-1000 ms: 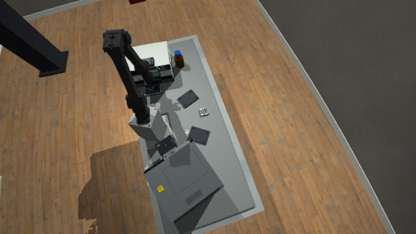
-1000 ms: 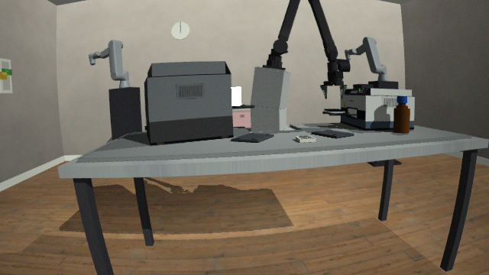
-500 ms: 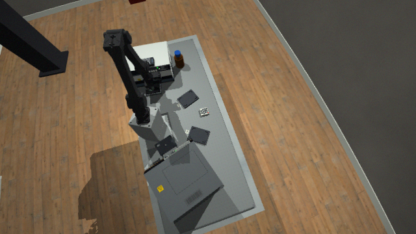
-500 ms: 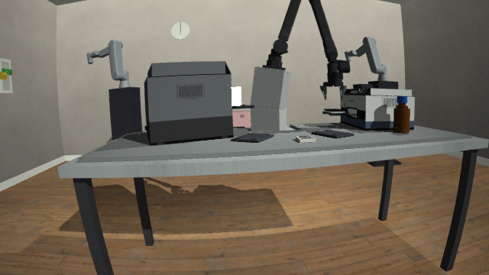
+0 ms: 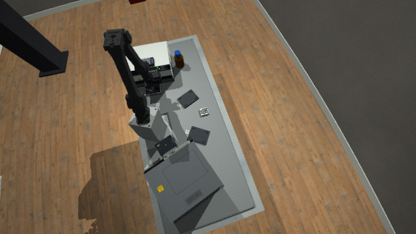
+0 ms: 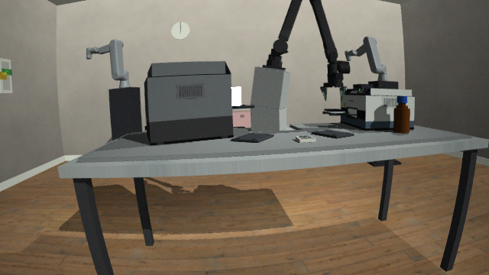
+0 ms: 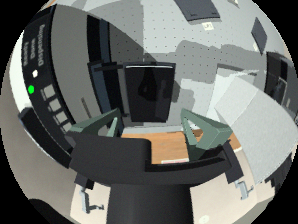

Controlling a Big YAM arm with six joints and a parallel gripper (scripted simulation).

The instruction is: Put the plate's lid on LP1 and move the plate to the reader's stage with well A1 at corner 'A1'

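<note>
Right now my hand is 7 cm above the lidded plate and 1 cm past it. Round my hand: brown capped bottle 29 cm to the left, 26 cm ahead, 4 cm below.
</note>
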